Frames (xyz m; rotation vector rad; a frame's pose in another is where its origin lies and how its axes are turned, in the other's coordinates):
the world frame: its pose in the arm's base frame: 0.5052 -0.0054 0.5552 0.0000 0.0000 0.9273
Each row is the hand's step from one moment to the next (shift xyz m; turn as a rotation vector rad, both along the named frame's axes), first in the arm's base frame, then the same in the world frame.
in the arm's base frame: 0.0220 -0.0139 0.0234 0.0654 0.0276 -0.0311
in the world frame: 0.0021 -0.0259 0.0234 0.0613 -0.0358 -0.0311
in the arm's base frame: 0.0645 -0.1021 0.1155 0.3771 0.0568 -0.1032
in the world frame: -0.0430 -0.1129 0.1155 0.2717 -0.2676 -0.1032
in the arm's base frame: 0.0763 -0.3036 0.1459 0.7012 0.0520 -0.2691
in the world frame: -0.1971 -0.2432 0.1459 0.4623 -0.5298 -0.2691
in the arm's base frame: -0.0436 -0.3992 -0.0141 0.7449 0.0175 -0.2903
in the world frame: -0.3455 -0.2046 -0.0141 0.4609 -0.5854 -0.2903
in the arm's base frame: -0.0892 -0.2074 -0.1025 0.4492 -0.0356 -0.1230
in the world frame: -0.2194 -0.0531 -0.1025 0.2410 -0.3807 -0.1230
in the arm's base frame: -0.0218 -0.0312 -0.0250 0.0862 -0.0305 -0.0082
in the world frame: -0.0380 -0.0013 -0.0250 0.0273 -0.0873 -0.0082
